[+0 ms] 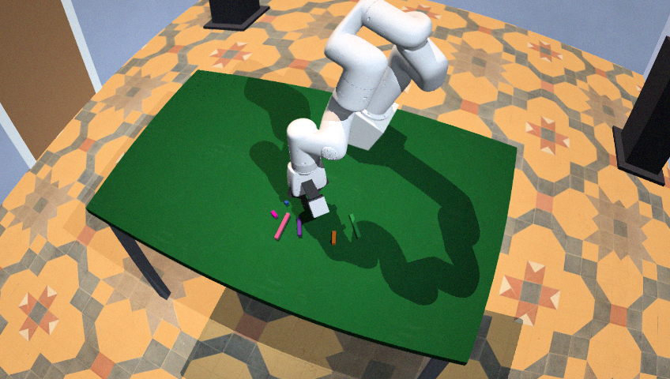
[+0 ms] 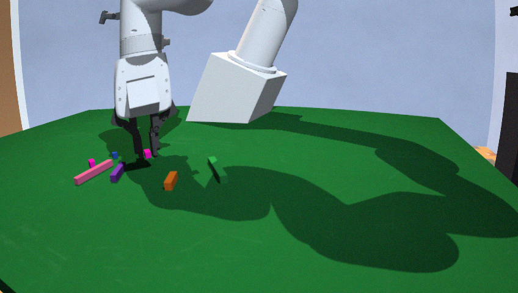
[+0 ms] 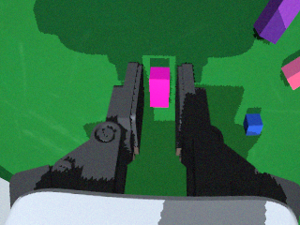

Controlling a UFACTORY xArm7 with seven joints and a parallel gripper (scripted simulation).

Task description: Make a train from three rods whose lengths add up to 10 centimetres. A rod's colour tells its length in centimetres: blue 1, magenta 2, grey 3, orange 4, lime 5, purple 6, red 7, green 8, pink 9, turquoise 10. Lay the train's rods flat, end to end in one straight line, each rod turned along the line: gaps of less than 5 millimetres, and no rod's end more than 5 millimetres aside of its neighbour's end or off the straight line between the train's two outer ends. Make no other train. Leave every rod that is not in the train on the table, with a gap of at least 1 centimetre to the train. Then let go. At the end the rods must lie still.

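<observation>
My hand is 20 mm above the magenta rod. Also, from my hand: purple rod 90 mm ahead, 20 mm below, 10 mm to the left; then pink rod 100 mm ahead, 40 mm to the right, 20 mm below; then blue rod 60 mm to the right, 20 mm below, 20 mm ahead.
</observation>
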